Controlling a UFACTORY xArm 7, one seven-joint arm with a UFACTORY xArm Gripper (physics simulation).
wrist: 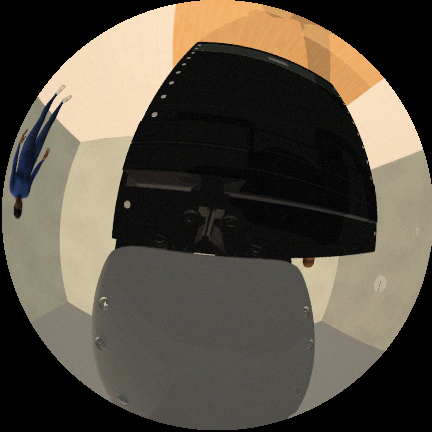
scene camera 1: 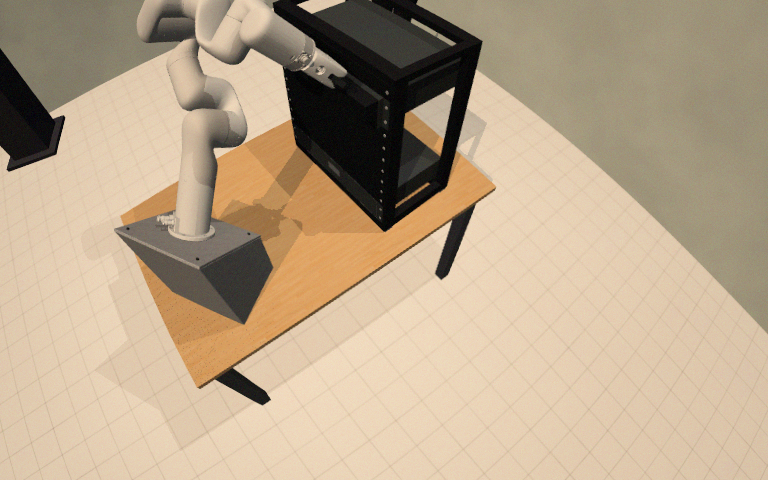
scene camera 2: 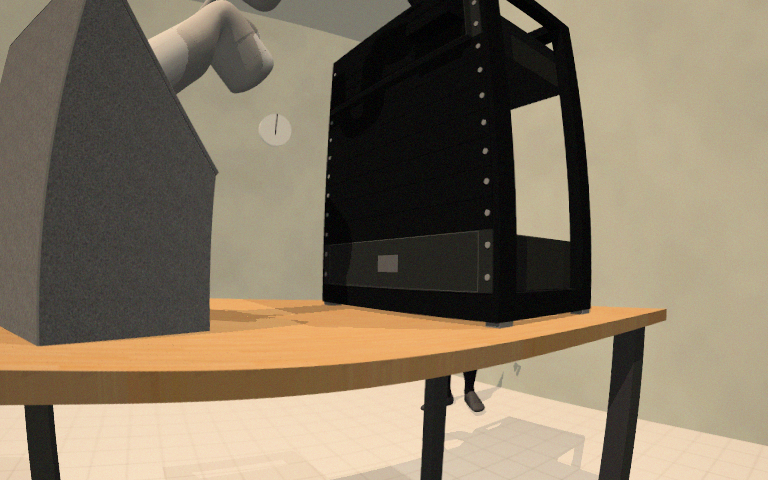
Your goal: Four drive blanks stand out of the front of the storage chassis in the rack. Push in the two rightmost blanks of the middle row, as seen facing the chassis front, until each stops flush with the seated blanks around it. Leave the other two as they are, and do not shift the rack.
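The black rack stands on the table, with the dark chassis front facing the arm. My gripper is shut and empty, its dark fingertips at the upper part of the front, near the rack's right side. A protruding block of drive blanks shows there; in the wrist view its lit upper face lies left of the fingers, with a smaller lit part to their right. The fingers hide part of it. Seams, single blanks, rows and fingertip contact are too dark to tell. The gripper does not show in scene camera 2.
The arm stands on a grey wedge base on the wooden table. A lower panel with a light label sits near the rack's foot. A person in blue stands off to one side.
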